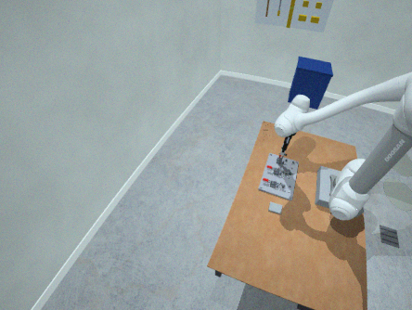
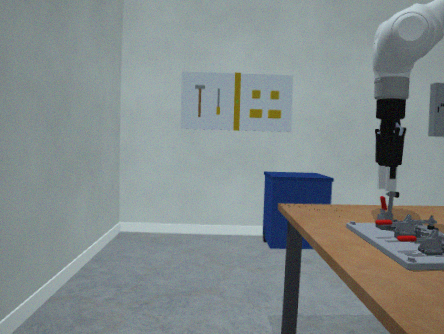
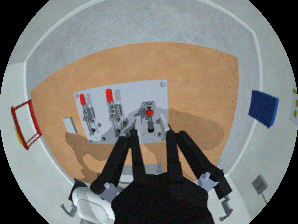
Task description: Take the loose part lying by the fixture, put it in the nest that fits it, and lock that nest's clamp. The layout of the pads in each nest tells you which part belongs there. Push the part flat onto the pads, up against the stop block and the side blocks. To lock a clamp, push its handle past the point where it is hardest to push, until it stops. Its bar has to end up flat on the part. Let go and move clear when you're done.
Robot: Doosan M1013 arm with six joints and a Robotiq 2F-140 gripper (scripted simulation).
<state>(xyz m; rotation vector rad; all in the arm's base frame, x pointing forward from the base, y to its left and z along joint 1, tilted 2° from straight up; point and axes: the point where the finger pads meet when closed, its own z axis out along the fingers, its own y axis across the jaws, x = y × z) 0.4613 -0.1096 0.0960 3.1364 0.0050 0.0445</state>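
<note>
Right now the grey part is 6 cm behind my hand, 38 cm to the left of it and 15 cm below it. From my hand the other things lie so: grey fixture plate: 3 cm behind, 11 cm to the left, 15 cm below.
</note>
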